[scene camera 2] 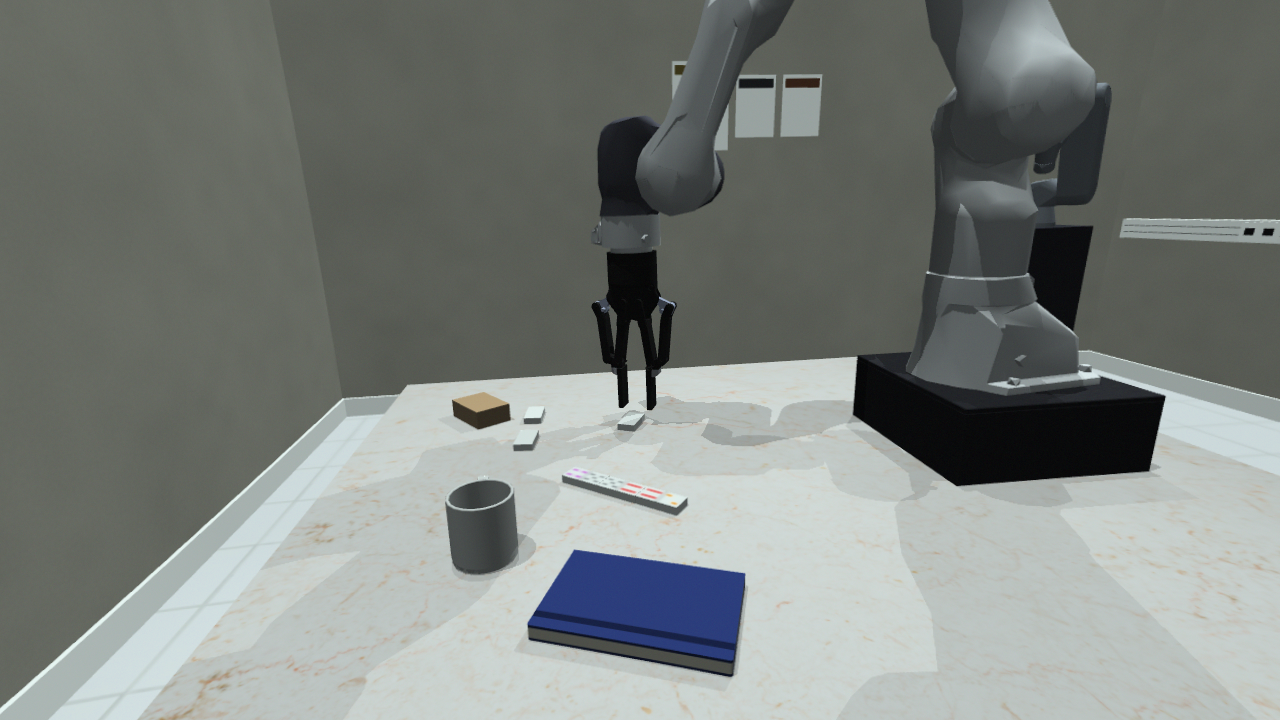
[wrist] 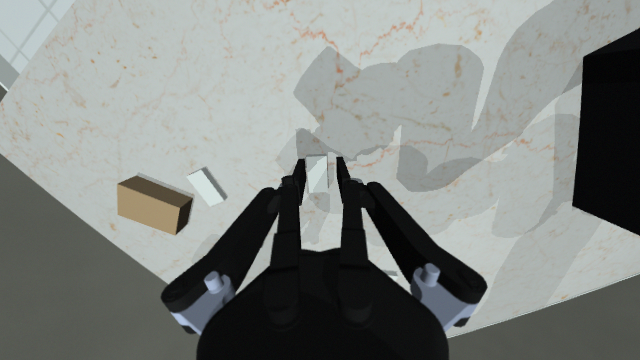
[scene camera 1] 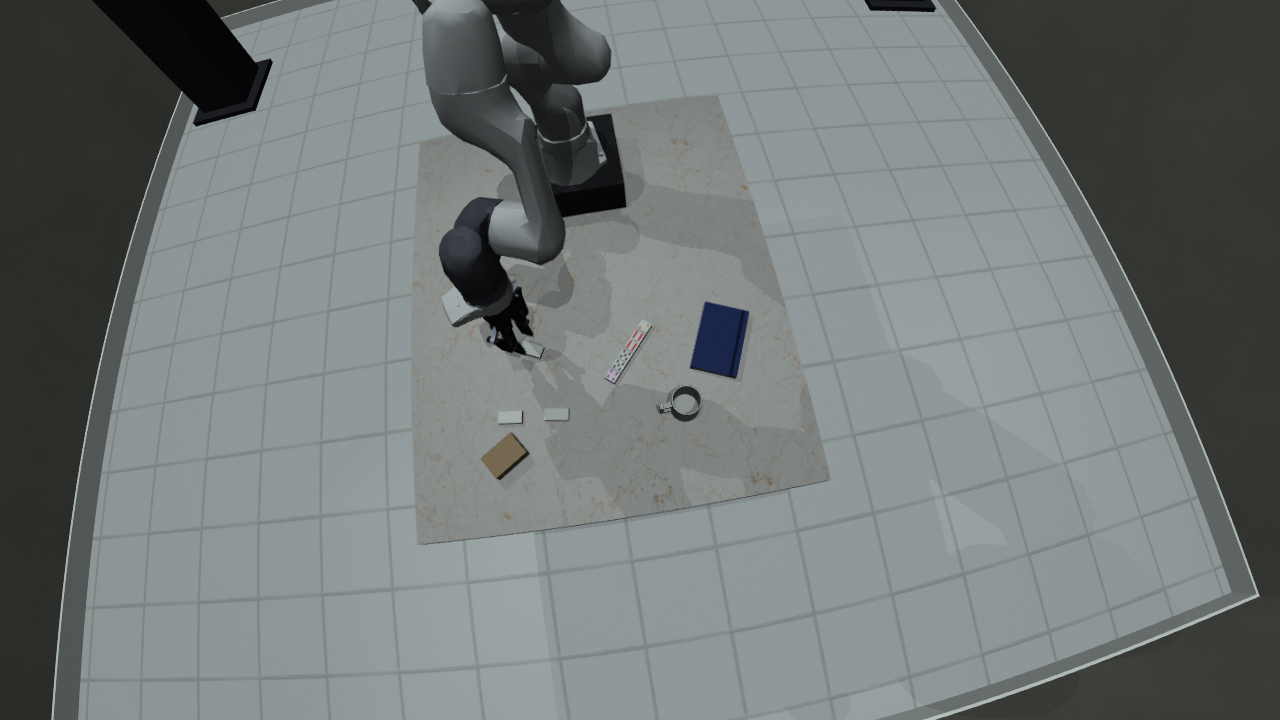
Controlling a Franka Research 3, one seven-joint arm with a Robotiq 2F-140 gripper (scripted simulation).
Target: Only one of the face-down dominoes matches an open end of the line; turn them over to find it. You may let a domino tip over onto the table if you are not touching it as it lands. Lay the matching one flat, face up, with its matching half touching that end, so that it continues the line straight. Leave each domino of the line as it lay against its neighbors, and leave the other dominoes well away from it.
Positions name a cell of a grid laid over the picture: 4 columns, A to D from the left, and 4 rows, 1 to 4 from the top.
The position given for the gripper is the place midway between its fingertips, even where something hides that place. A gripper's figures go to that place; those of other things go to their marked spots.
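The gripper (scene camera 2: B3), 95 cm from the lens. Brown block (scene camera 2: B3), 97 cm from the lens. Grey mug (scene camera 2: B4), 60 cm from the lens. Grey mug and brown block, marked spots 40 cm apart.
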